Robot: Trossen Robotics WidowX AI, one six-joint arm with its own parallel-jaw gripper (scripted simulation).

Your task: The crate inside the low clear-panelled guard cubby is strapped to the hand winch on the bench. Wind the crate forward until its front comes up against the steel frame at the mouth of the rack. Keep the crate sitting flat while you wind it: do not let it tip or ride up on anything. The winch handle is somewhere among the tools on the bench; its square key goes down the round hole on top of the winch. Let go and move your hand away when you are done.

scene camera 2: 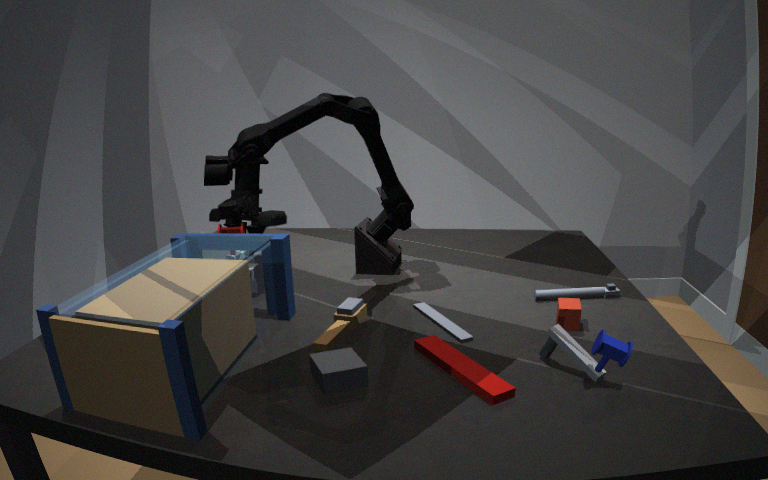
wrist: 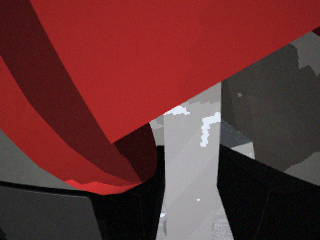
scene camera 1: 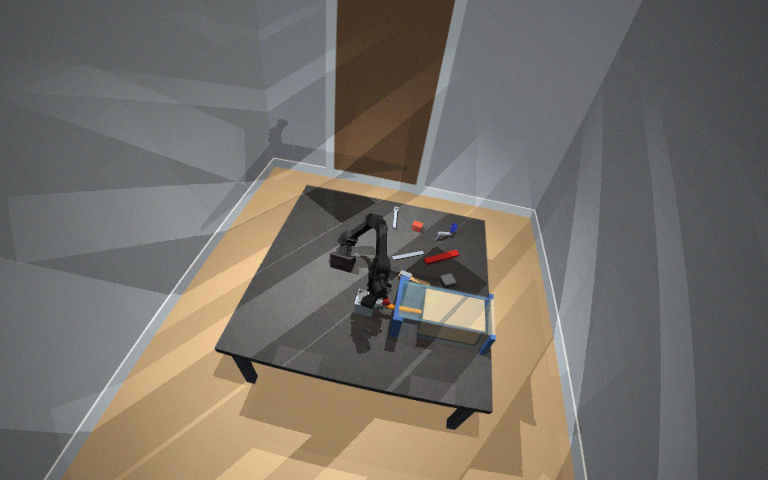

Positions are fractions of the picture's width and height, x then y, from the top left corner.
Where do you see a grey wrench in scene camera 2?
At 0.79, 0.61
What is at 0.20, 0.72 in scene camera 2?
A clear-panelled cubby.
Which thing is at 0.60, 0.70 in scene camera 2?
A grey strip.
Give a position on a red spool-shaped grip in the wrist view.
0.27, 0.36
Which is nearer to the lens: the grey block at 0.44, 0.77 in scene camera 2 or the red cube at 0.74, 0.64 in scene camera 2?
The grey block.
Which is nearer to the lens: the red bar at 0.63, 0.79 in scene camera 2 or the red cube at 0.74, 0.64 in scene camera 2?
The red bar.
